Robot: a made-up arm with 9 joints. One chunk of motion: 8 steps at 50 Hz.
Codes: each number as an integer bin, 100 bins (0 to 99) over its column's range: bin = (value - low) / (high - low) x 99, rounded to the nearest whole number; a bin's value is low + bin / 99 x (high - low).
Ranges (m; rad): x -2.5..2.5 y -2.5..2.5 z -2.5..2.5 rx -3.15..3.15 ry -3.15..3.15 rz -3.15..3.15
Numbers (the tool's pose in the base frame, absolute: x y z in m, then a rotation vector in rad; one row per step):
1: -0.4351 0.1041 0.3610 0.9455 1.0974 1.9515
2: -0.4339 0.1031 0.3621 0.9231 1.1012 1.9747
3: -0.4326 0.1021 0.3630 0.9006 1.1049 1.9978
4: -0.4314 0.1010 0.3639 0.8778 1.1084 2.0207
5: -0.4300 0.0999 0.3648 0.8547 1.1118 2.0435
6: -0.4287 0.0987 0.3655 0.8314 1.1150 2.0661
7: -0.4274 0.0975 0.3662 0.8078 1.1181 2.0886
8: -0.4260 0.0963 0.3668 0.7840 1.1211 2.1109
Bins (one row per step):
1: 41 52 57 64 67 80
2: 41 52 57 64 67 81
3: 41 52 57 64 67 81
4: 41 51 57 63 67 81
5: 41 51 57 63 67 82
6: 41 51 57 63 67 82
7: 41 51 57 62 67 82
8: 41 51 57 62 67 83

